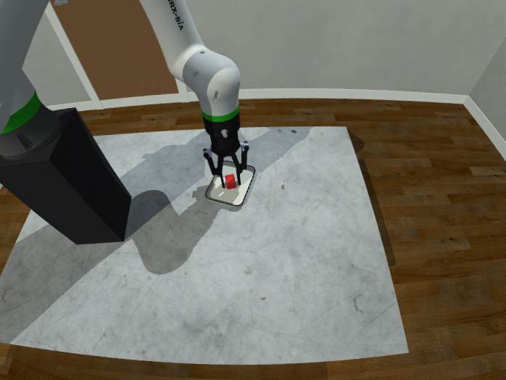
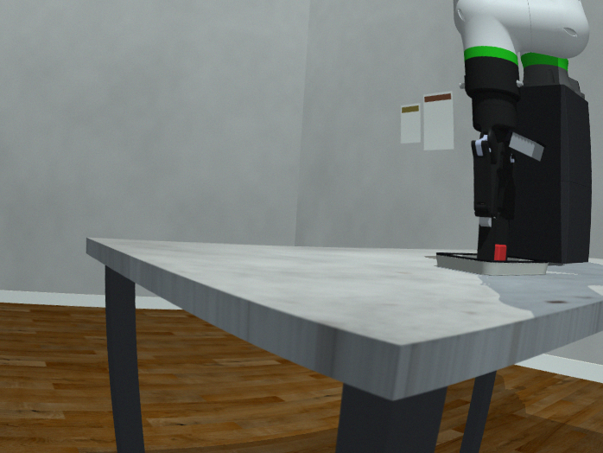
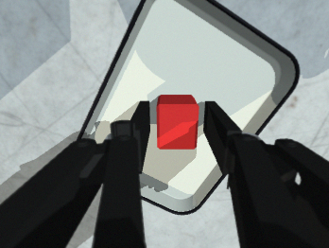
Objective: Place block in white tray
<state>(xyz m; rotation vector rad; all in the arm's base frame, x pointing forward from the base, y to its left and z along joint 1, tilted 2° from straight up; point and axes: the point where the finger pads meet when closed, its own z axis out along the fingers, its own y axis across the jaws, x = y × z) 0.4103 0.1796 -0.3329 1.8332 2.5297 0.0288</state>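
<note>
The red block lies 20 mm below my hand. Round my hand: white tray (30 mm below).
</note>
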